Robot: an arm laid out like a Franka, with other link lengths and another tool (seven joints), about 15 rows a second.
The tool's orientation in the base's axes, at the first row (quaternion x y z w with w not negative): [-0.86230, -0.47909, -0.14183, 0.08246]
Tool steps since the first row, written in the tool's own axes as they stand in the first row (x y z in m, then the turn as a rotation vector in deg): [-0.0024, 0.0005, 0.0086, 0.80, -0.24, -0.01]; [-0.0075, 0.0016, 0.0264, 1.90, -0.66, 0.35]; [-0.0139, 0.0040, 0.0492, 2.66, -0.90, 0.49]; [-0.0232, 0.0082, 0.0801, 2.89, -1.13, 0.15]
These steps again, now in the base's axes. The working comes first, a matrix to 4 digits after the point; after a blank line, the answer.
The tool's axes in the first row as the columns of a matrix, in the base's axes (used below as rounded here):
[0.5007, 0.8496, 0.1656]
[0.8028, -0.5273, 0.2781]
[0.3236, -0.0063, -0.9462]

[0.0006, 0.0002, -0.0089, 0.20, 0.77, 0.27]; [0.0020, 0.0005, -0.0274, 0.45, 1.97, 0.29]; [0.0046, 0.0004, -0.0511, 0.65, 2.75, 0.40]; [0.0086, -0.0007, -0.0833, 0.51, 2.96, 0.80]
